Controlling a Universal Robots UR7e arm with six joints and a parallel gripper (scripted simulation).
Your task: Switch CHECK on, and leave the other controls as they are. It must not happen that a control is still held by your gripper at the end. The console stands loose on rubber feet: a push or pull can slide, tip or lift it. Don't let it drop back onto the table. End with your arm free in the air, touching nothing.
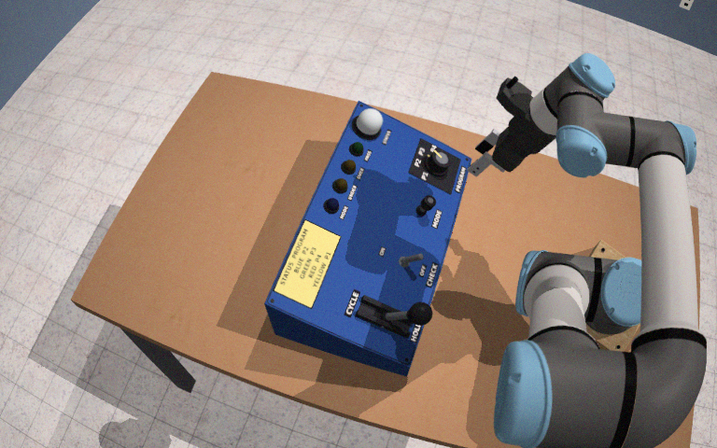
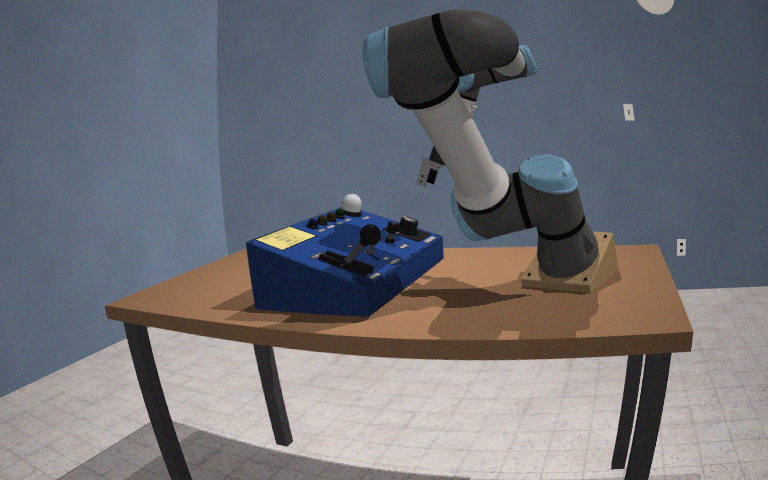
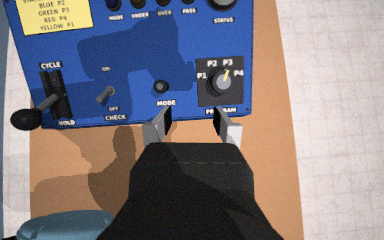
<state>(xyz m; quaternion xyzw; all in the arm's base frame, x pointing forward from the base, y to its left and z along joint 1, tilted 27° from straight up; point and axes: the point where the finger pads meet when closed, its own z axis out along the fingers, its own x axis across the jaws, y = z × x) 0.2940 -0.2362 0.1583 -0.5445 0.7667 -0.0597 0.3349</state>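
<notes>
The check toggle lies 170 mm to the left of my hand, 120 mm below it and 100 mm ahead of it. From my hand the other things lie so: mode switch (120 mm below, 80 mm ahead, 50 mm to the left); then program selector (120 mm below, 80 mm to the right, 80 mm ahead); then blue console (140 mm below, 120 mm ahead, 100 mm to the left).
</notes>
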